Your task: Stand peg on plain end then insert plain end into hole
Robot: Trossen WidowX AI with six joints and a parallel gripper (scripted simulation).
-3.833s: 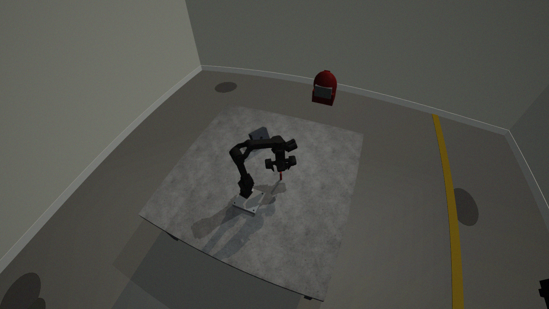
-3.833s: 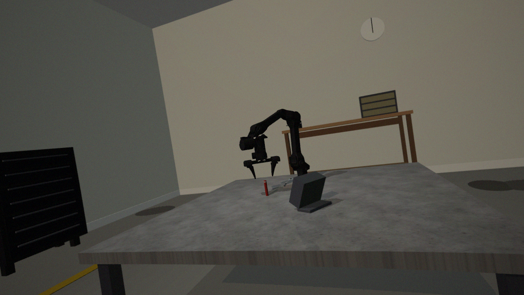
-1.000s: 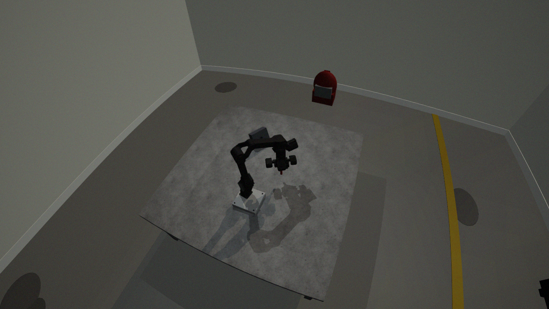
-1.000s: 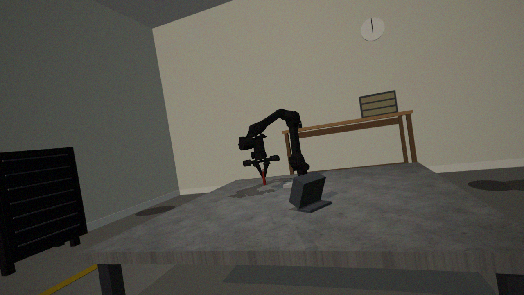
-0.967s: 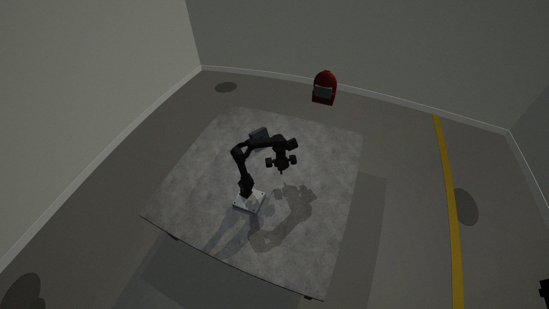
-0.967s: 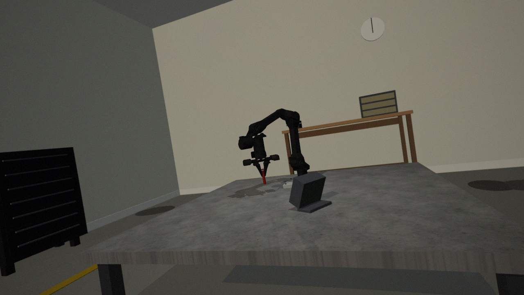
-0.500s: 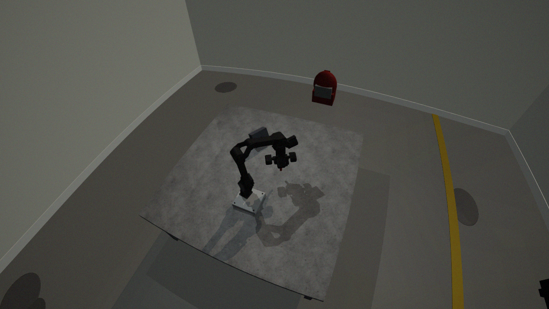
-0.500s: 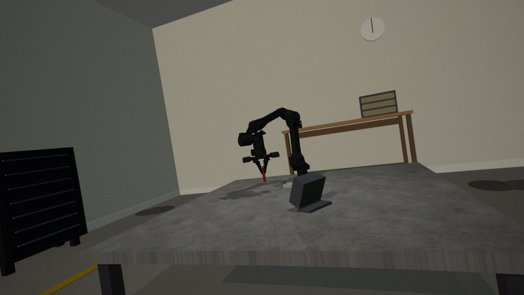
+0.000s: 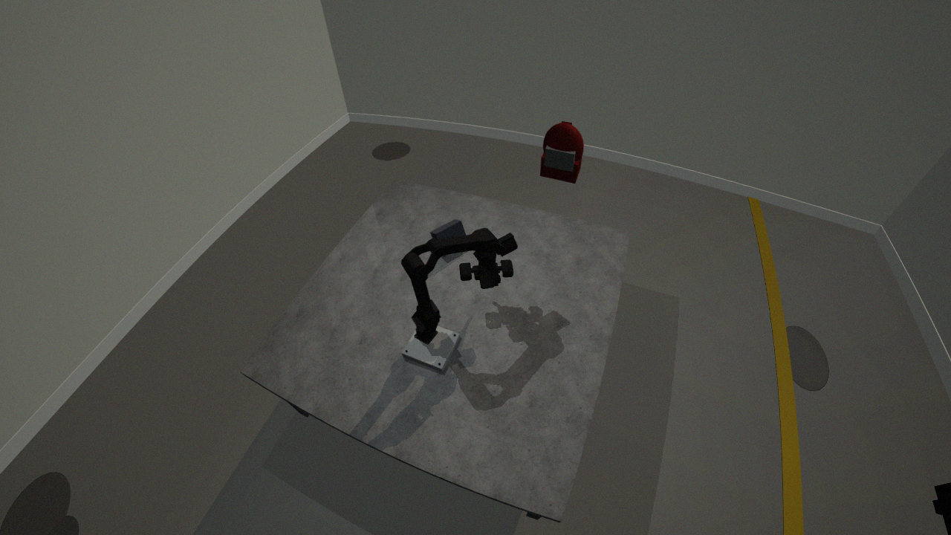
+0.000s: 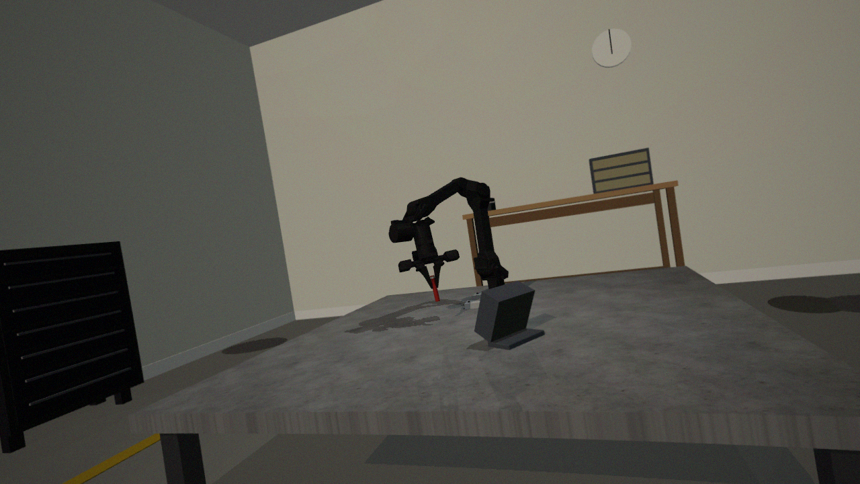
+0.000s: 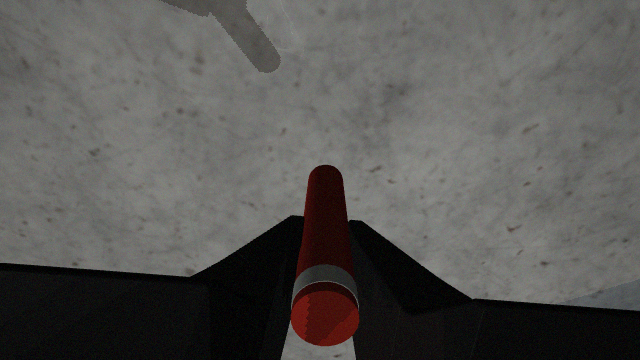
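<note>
The grey sloped panel is 280 mm to the left of my gripper tip, 160 mm ahead of it and 40 mm below it. Also, from my gripper tip: red peg 20 mm above.
</note>
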